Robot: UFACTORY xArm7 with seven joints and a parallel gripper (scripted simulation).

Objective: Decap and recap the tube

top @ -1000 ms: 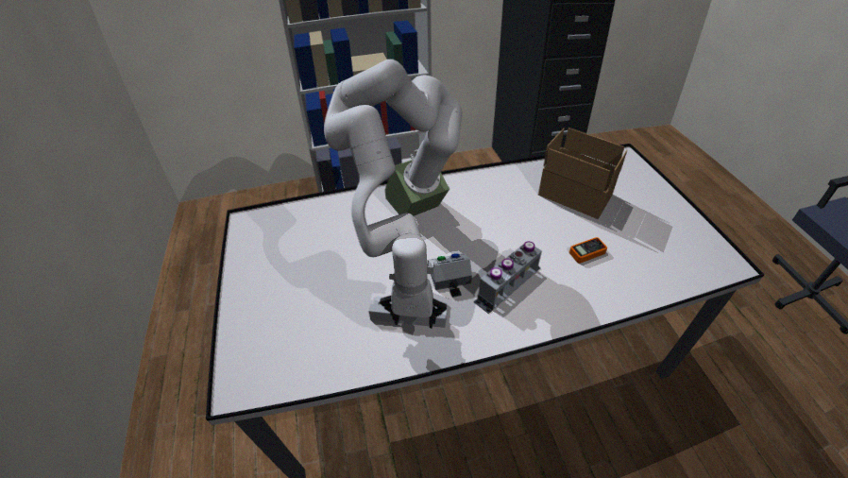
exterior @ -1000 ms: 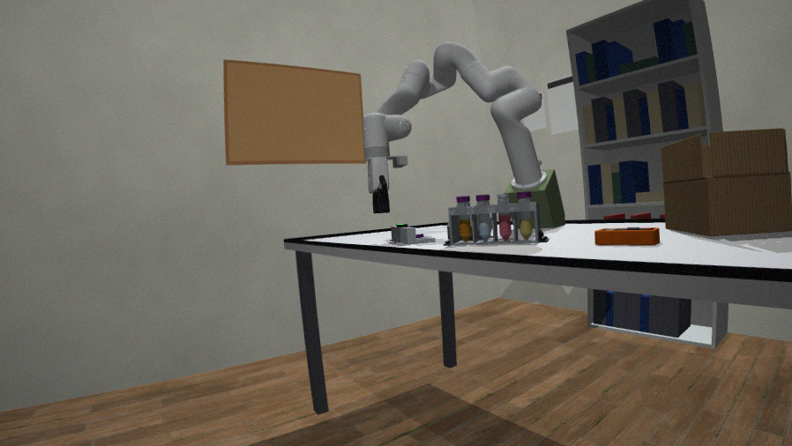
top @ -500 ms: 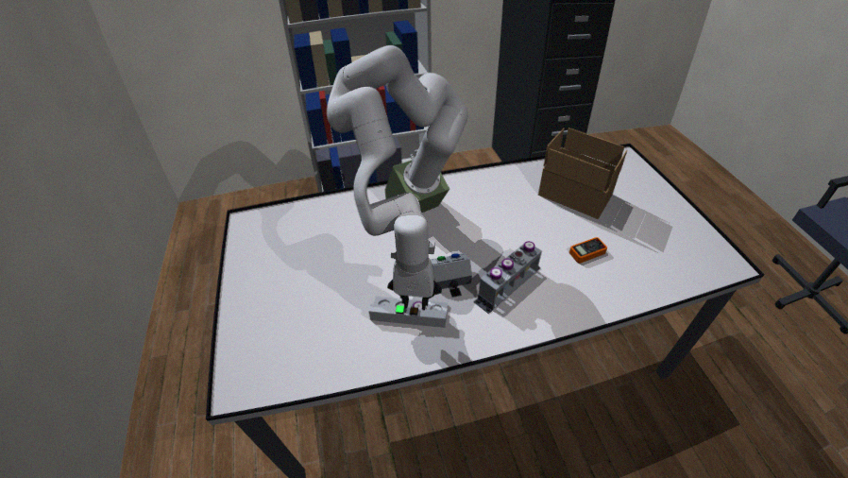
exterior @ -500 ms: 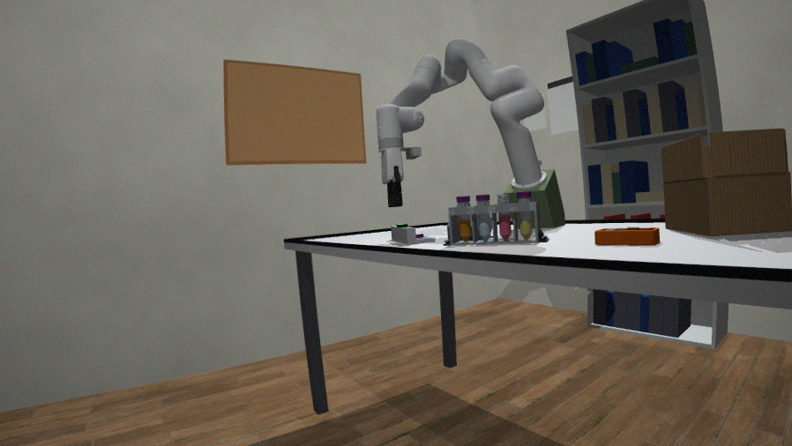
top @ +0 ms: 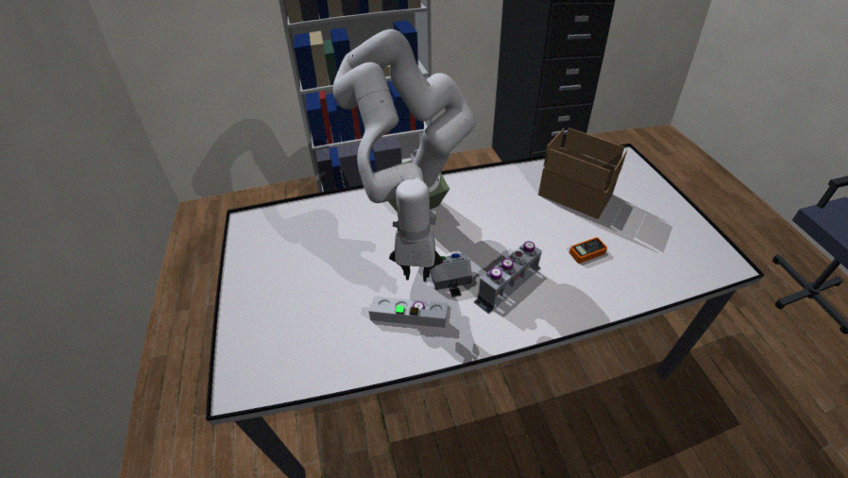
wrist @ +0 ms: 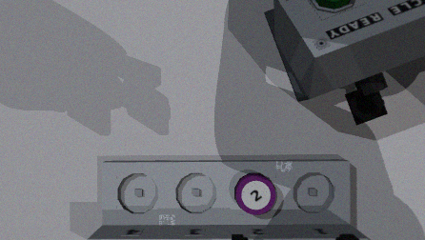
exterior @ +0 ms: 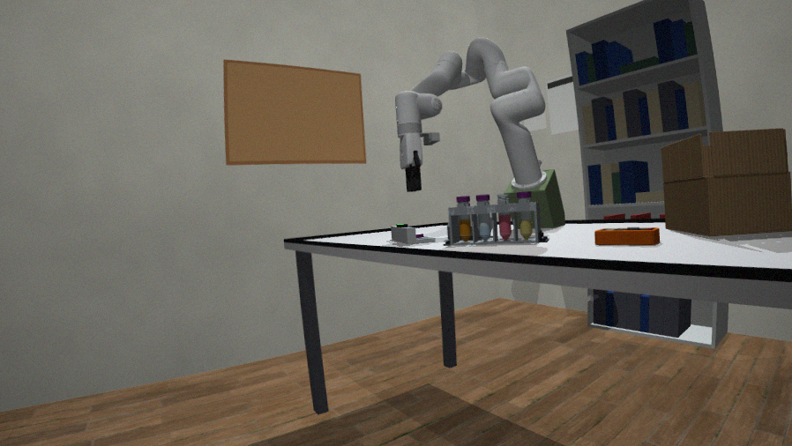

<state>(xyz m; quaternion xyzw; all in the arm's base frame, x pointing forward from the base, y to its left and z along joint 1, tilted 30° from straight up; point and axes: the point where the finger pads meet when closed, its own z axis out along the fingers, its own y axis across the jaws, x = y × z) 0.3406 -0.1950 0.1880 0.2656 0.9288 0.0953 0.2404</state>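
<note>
My gripper is now 370 mm to the right of the cap marked 1 and 60 mm above it. Also, from my hand: blue key: 100 mm behind, 170 mm to the left, 100 mm below; then key housing: 90 mm behind, 140 mm to the left, 120 mm below; then green key: 110 mm behind, 120 mm to the left, 100 mm below.
</note>
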